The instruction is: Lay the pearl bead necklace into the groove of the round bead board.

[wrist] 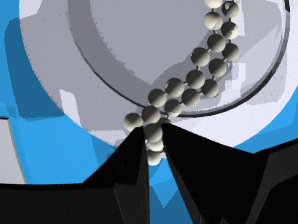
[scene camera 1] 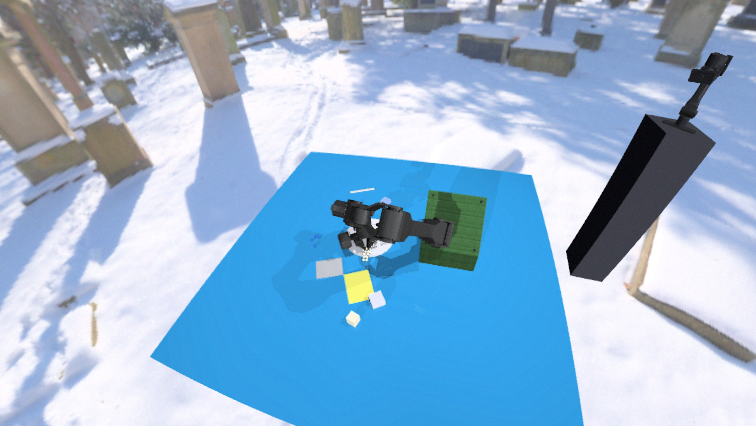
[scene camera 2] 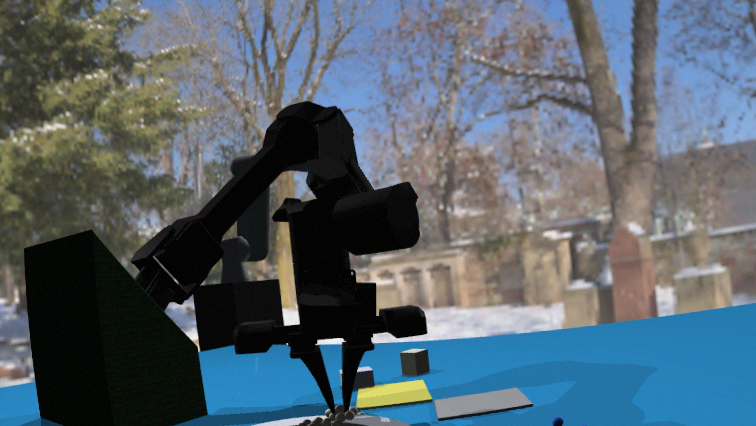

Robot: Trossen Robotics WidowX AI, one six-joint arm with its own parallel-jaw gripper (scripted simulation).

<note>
I see my gripper, a yellow tile and a round bead board.
</note>
